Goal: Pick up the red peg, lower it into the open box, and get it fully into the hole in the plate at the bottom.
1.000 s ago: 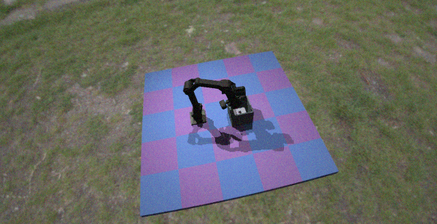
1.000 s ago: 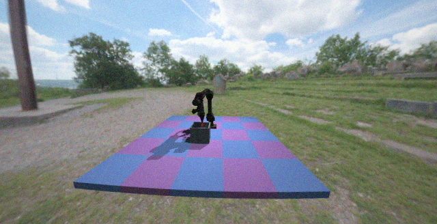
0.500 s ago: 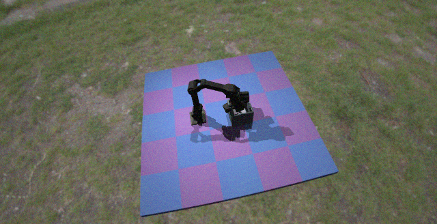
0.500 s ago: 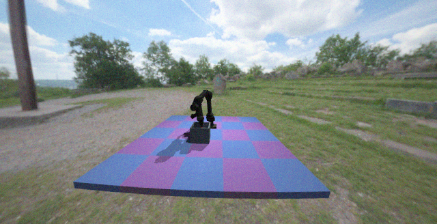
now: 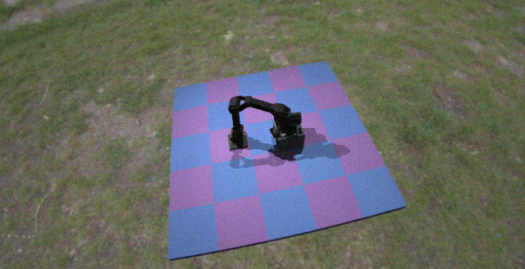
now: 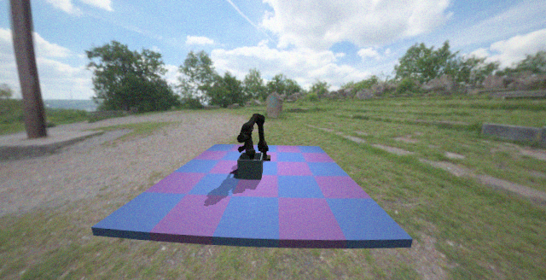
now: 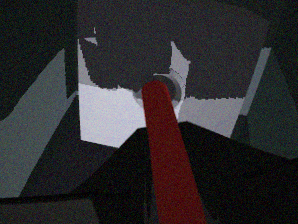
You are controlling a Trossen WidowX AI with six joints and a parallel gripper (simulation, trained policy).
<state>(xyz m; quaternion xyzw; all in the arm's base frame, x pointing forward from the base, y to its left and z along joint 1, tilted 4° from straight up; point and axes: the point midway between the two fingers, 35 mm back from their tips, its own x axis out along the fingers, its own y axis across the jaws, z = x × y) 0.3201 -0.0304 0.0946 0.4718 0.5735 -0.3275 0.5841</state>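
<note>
The red peg is 10 mm above my gripper tip. Round my gripper tip: pale plate 10 mm ahead, 10 mm to the right, 40 mm below.
</note>
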